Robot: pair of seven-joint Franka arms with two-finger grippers.
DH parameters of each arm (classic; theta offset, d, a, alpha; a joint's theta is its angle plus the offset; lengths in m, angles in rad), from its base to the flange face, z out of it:
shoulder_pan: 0 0.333 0 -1.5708
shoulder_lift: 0 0 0 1.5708
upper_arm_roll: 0 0.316 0.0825 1.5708
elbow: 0 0 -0.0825 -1.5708
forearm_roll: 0 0.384 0 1.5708
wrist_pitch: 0 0 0.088 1.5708
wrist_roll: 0 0.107 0 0
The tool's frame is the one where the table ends.
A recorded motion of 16 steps. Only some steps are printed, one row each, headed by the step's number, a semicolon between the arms.
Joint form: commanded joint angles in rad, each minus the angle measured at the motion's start. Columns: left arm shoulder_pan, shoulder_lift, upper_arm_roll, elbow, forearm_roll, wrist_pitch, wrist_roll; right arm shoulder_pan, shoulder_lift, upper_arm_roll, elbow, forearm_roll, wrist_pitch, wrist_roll.
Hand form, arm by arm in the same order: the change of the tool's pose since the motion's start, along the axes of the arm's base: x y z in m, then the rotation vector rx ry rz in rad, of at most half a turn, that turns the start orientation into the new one. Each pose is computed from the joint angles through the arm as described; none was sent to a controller.
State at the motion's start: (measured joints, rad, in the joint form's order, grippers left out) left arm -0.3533 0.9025 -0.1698 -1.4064 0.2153 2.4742 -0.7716; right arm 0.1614 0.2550 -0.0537 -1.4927 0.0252 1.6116 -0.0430
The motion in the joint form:
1: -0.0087 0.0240 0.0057 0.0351 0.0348 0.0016 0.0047; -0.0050 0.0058 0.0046 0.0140 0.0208 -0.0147 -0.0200
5: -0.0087 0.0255 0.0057 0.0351 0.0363 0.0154 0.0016; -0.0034 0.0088 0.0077 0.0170 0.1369 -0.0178 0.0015
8: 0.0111 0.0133 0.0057 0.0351 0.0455 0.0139 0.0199; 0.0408 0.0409 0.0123 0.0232 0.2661 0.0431 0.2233
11: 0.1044 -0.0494 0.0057 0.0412 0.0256 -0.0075 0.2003; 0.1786 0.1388 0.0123 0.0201 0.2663 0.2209 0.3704
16: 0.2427 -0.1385 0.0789 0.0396 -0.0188 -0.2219 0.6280; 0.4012 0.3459 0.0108 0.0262 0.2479 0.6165 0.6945
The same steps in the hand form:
1: 0.0049 -0.0043 -0.0025 0.0191 -0.0262 -0.0282; 0.0006 0.0019 0.0018 0.0234 0.0087 0.0162
5: 0.0056 -0.0050 -0.0021 0.0120 -0.0365 -0.0267; -0.0004 0.0167 0.0022 0.1346 0.0246 -0.0193
8: 0.0140 0.0077 0.0068 0.0185 -0.0516 -0.0307; 0.0064 0.0606 -0.0081 0.2302 0.0384 -0.2223
11: 0.0503 0.0708 0.0543 0.0368 -0.1036 -0.0979; 0.0158 0.1510 -0.0605 0.2179 -0.0044 -0.2690
16: 0.0789 0.2190 0.0940 0.1908 0.0163 -0.2955; 0.0045 0.3006 -0.1677 0.2370 -0.1352 -0.4358

